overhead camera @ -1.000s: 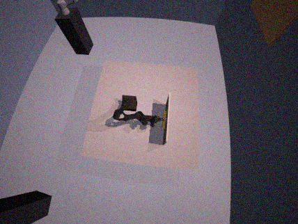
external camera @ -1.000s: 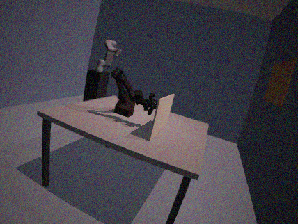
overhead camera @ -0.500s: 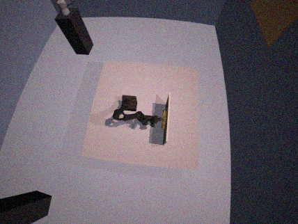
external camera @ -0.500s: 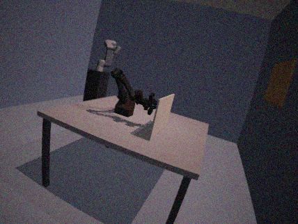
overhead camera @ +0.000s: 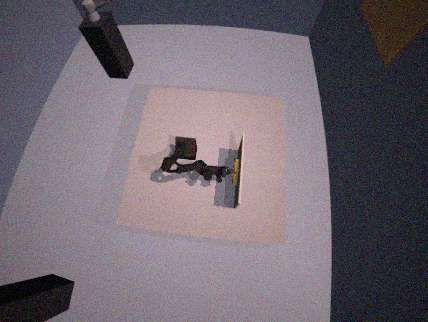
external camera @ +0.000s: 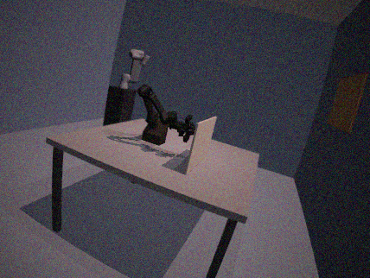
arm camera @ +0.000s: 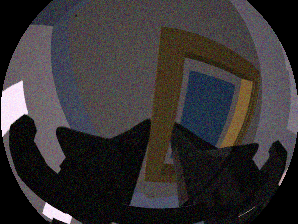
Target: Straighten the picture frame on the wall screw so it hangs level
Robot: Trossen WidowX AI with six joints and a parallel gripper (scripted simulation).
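My gripper tip is 10 mm short of the picture frame, 20 mm to the right of it and 50 mm above it. Also, from my gripper tip: upright wall panel (20 mm ahead, 20 mm to the left, 60 mm below).
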